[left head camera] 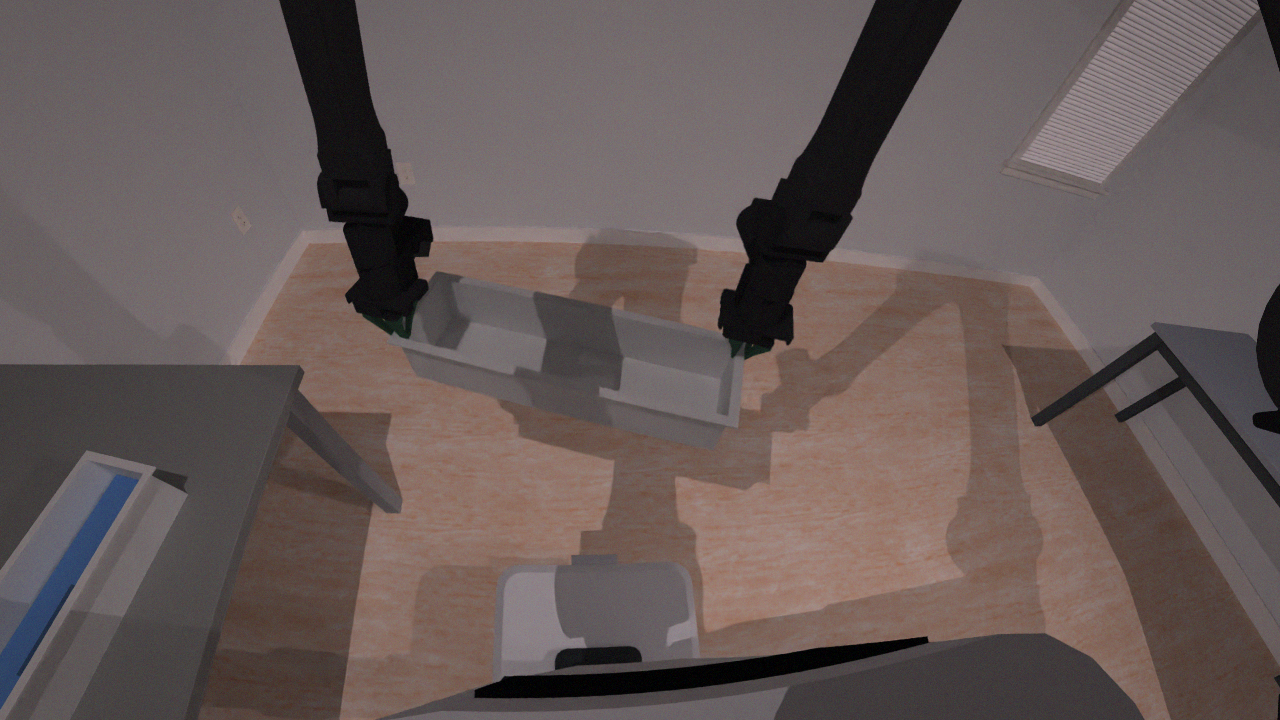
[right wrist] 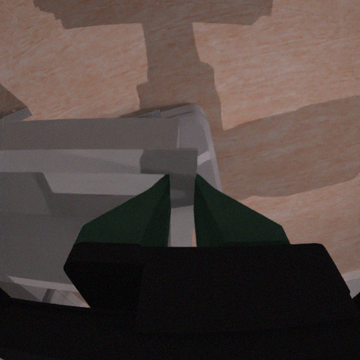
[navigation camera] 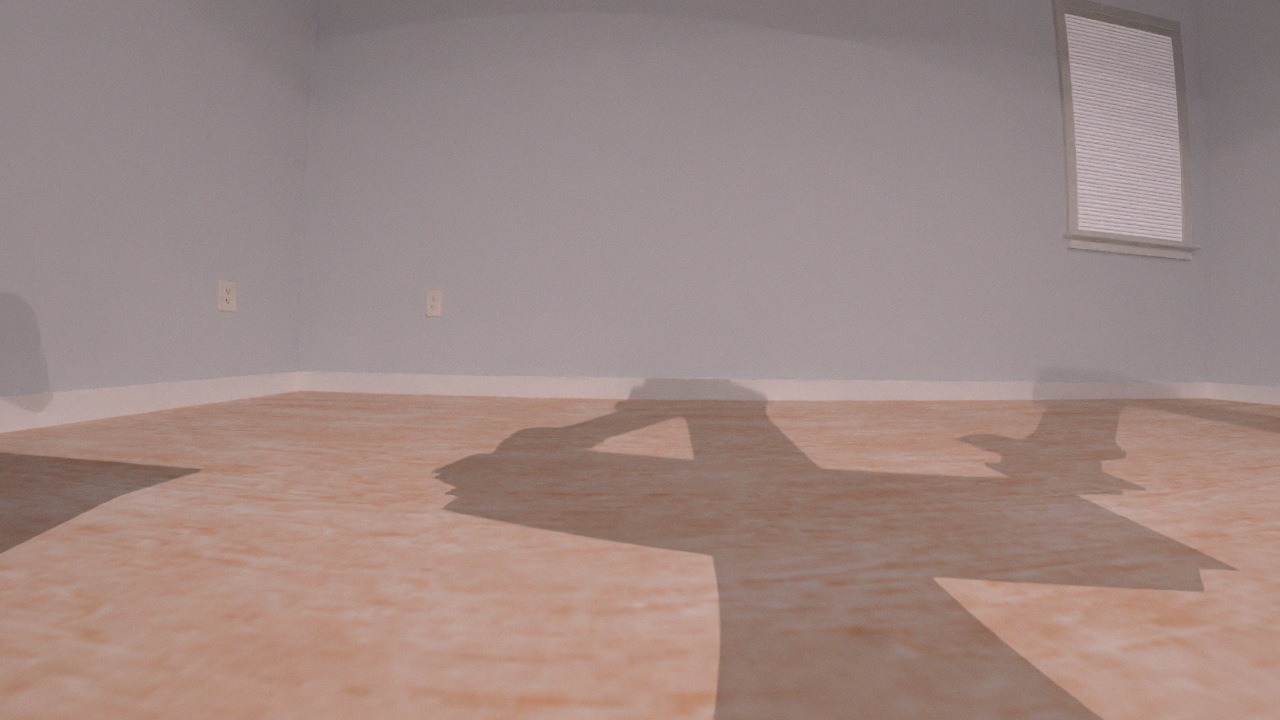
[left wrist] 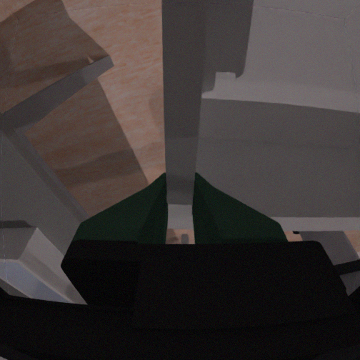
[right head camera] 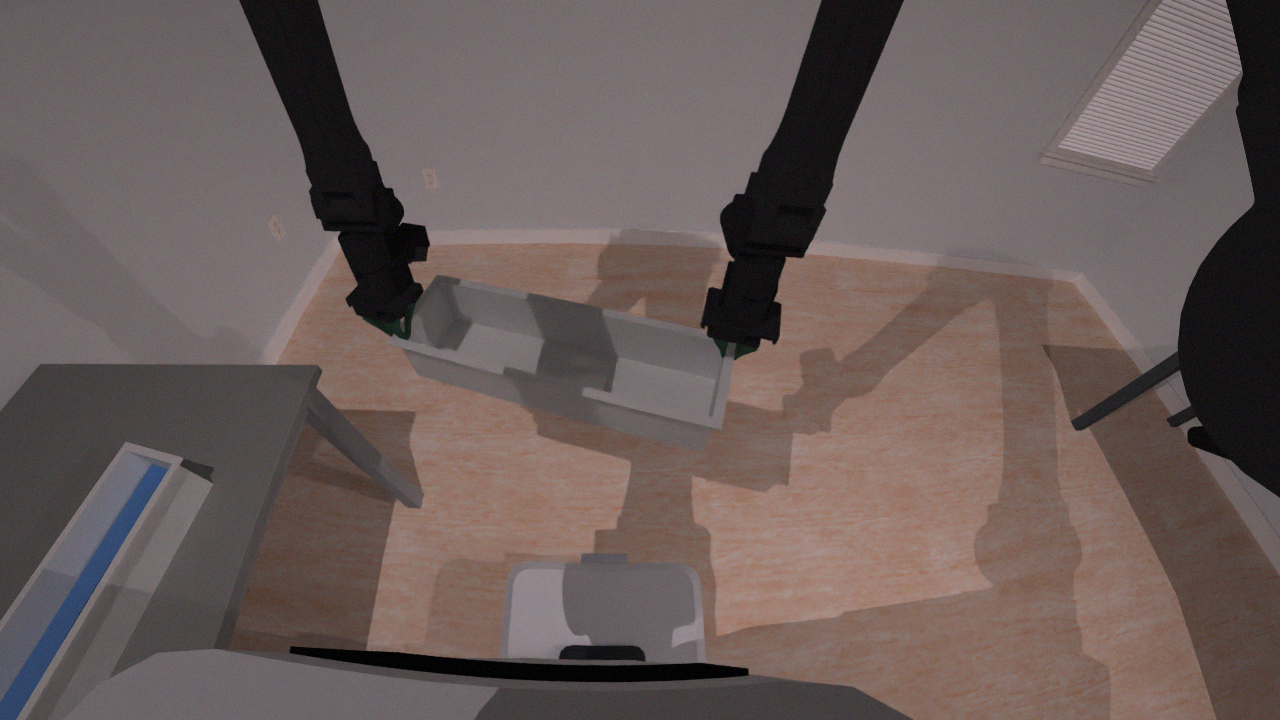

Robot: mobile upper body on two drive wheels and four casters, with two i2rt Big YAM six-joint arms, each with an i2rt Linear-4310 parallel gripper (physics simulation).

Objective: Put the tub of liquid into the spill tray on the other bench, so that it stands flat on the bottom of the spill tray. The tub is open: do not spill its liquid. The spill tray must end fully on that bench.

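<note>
The spill tray [left head camera: 572, 358] [right head camera: 563, 358], long, grey and empty, hangs in the air above the floor between my two grippers. My left gripper [left head camera: 401, 329] [right head camera: 402, 331] [left wrist: 180, 180] is shut on the wall at its left end. My right gripper [left head camera: 738, 347] [right head camera: 729, 347] [right wrist: 181, 182] is shut on the wall at its right end. The tub of liquid [left head camera: 143, 510] [right head camera: 170, 510], light with blue liquid inside, stands on the grey bench [left head camera: 223, 402] [right head camera: 259, 402] at the left; its near end is cut off in the left head camera. The other bench [left head camera: 1203, 335] shows in part at the far right.
The robot's base [left head camera: 528, 608] [right head camera: 537, 608] is below the tray. A bench leg [left head camera: 344, 452] [right head camera: 366, 452] stands on the floor at the left. Walls meet the floor beyond the tray, and a window [left head camera: 1127, 98] [right head camera: 1145, 98] [navigation camera: 1123, 129] is at the upper right.
</note>
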